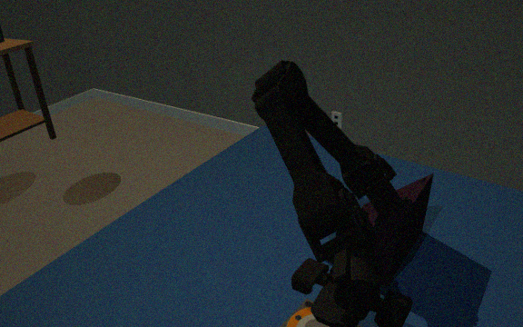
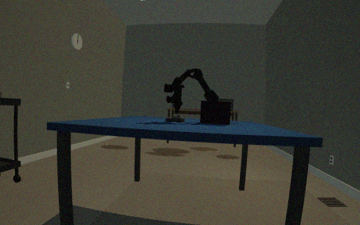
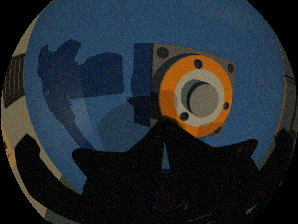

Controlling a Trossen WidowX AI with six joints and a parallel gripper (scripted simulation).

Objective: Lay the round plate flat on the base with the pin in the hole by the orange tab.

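Right now the base is 10 mm ahead of my gripper tip, 50 mm to the right of it and 40 mm below it.
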